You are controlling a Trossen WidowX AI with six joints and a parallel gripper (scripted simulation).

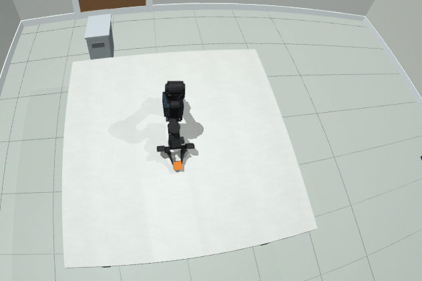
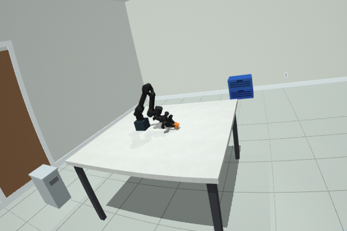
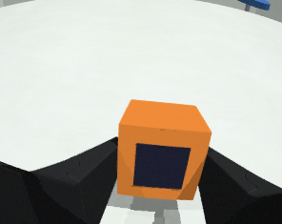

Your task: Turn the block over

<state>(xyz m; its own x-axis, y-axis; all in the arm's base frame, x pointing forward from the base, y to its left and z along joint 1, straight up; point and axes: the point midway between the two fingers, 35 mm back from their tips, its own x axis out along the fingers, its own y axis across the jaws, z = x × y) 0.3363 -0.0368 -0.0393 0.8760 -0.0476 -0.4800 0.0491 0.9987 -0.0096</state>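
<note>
Now: the orange block 10 mm behind my gripper tip.
</note>
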